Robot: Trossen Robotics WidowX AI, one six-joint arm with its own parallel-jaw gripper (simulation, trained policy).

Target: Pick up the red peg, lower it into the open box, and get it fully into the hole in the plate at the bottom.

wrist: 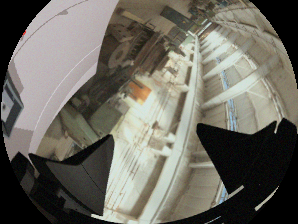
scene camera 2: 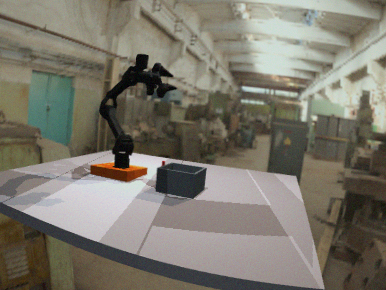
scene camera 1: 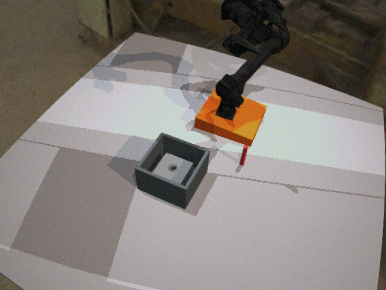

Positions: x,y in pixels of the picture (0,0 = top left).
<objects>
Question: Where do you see a plate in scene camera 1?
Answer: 178,170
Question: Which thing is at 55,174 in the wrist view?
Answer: My gripper.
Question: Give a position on a dark grey box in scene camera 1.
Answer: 167,190
</objects>
